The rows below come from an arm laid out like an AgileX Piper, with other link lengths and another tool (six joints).
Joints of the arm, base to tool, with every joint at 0 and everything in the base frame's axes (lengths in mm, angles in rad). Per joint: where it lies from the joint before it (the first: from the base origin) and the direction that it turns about. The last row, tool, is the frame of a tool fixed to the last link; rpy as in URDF.
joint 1: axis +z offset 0 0 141.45
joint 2: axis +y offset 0 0 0
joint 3: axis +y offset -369.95 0 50.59
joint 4: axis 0.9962 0 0.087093 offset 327.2 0 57.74
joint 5: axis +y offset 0 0 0
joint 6: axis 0.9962 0 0.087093 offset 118.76 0 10.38
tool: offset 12.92 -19 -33 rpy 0.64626 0.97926 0.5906
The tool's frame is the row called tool.
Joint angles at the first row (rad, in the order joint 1, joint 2, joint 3, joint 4, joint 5, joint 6):
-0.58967, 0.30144, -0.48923, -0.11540, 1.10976, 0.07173
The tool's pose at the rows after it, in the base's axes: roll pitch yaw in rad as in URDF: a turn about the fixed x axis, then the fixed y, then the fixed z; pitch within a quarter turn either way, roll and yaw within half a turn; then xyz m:
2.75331 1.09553 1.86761 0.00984 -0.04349 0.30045
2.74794 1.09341 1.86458 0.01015 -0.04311 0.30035
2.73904 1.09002 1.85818 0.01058 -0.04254 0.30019
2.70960 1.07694 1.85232 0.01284 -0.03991 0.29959
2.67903 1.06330 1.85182 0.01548 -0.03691 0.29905
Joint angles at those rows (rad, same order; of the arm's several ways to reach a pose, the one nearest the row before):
-0.58963, 0.30144, -0.48923, -0.10793, 1.10977, 0.06878
-0.58977, 0.30146, -0.48924, -0.10383, 1.10975, 0.06774
-0.58975, 0.30144, -0.48924, -0.09831, 1.10976, 0.06776
-0.58974, 0.30142, -0.48923, -0.06750, 1.10978, 0.05182
-0.58975, 0.30146, -0.48923, -0.03119, 1.10975, 0.02956

